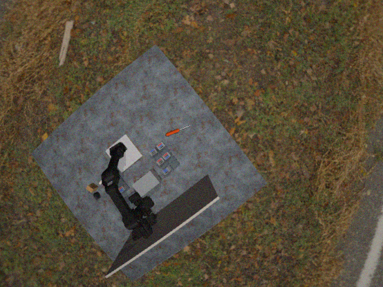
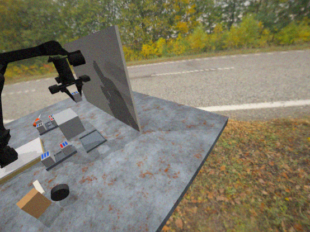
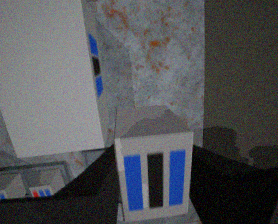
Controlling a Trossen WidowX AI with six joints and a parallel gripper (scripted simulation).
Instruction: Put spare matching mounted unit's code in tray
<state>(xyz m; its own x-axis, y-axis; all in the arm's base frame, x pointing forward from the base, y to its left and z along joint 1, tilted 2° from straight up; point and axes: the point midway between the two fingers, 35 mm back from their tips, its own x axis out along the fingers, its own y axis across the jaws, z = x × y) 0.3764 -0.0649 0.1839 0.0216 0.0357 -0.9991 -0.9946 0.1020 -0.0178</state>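
Right now the flat grey tray is 6 cm behind my gripper tip, 15 cm to the right of it and 17 cm below it. The rest, counted from my gripper tip: grey mounted unit (8 cm behind, 6 cm to the left, 12 cm below); then grey spare block (2 cm above); then upright panel (14 cm ahead, 4 cm to the left, 5 cm above).
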